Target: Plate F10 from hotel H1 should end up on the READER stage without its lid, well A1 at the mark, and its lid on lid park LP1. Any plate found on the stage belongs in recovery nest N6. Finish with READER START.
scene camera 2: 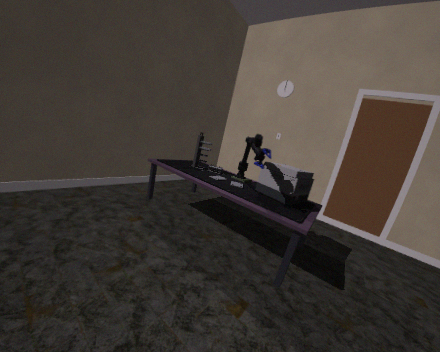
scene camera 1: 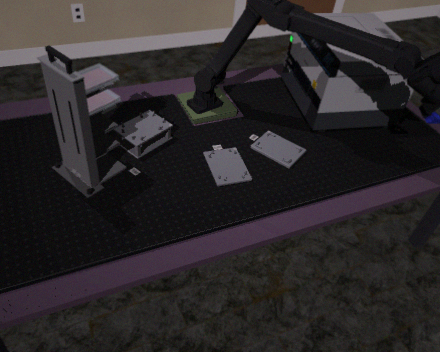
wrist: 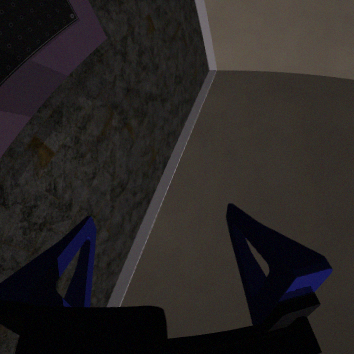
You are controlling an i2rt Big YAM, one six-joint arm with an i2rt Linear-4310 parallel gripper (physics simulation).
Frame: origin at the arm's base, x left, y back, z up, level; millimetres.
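Seen in the pictures: gripper, fingertip midpoint: (scene camera 2: 266,163) (wrist: 159,216); arm's base, link origin: (scene camera 2: 240,177) (scene camera 1: 204,104).
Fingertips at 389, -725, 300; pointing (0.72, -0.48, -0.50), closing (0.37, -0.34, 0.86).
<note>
Pixels of each thing's top centre, then the offset from my fingertips to it, as dx, dy, dz. "spot": a spot on its surface instead.
- upper plate, top centre: (scene camera 1: 90,76) -864, +604, +13
- lower plate, top centre: (scene camera 1: 93,98) -864, +604, -58
- reader, top centre: (scene camera 1: 357,34) (scene camera 2: 289,167) +126, +506, -14
- dark screen, surface spot: (scene camera 1: 320,54) spot: -59, +500, -49
- left pad, surface spot: (scene camera 1: 227,167) spot: -517, +383, -301
- right pad, surface spot: (scene camera 1: 278,149) spot: -303, +371, -299
- raised pegged nest, top centre: (scene camera 1: 143,123) (scene camera 2: 216,165) -691, +650, -236
The hotel (scene camera 1: 64,120) (scene camera 2: 198,151) is a tall grey tower at the table's left. Two clear-rimmed plates with pinkish tops, an upper plate (scene camera 1: 101,77) and a lower plate (scene camera 1: 104,100), stick out from its upper levels; which is F10 cannot be told. The reader (scene camera 1: 345,102) (scene camera 2: 278,172) is a pale grey box at the right, with a dark screen (scene camera 1: 320,54); its stage cannot be made out. My gripper (scene camera 2: 264,159) (wrist: 159,216) is open and empty, high near the reader, partly cut off in scene camera 1. Two flat pegged pads, a left pad (scene camera 1: 227,167) and a right pad (scene camera 1: 278,149), lie mid-table, labels unreadable.
A raised pegged nest (scene camera 1: 146,128) stands beside the hotel. My arm's base sits on a green plate (scene camera 1: 226,114) at the back. My forearm passes over the reader. In the wrist view, the table edge (wrist: 47,87) is at upper left, with floor and wall beyond.
</note>
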